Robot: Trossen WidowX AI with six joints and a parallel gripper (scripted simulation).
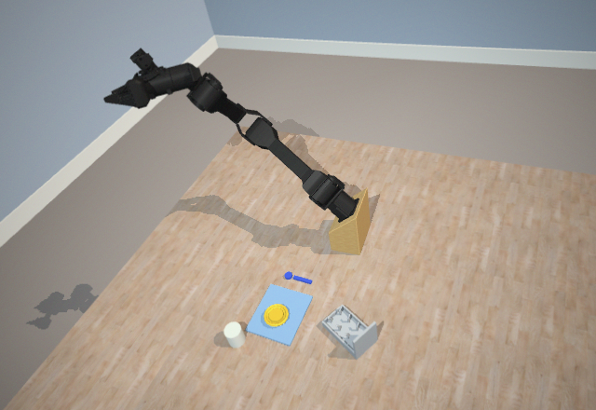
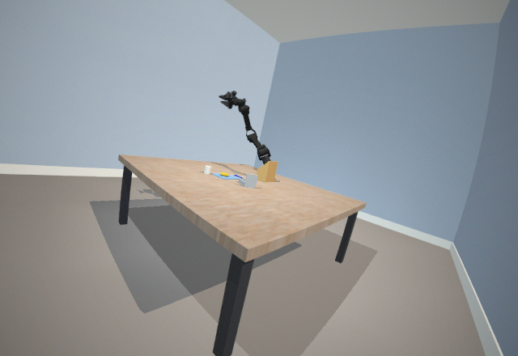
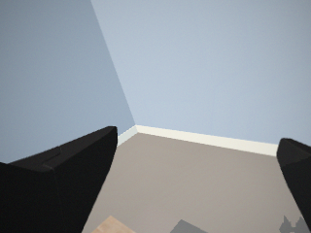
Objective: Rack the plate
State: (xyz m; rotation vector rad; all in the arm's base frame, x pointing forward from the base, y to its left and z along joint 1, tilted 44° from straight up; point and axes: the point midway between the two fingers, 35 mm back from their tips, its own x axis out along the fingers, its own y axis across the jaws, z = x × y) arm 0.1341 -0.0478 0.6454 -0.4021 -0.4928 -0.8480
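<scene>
Now: gripper tip 160 mm short of the yellow plate, 390 mm to the right of it and 540 mm above it. The rest, counted from my gripper tip: blue spoon 20 mm ahead, 390 mm to the left, 550 mm below; then light blue mat 140 mm ahead, 390 mm to the left, 550 mm below; then white cup 240 mm ahead, 310 mm to the left, 530 mm below.
</scene>
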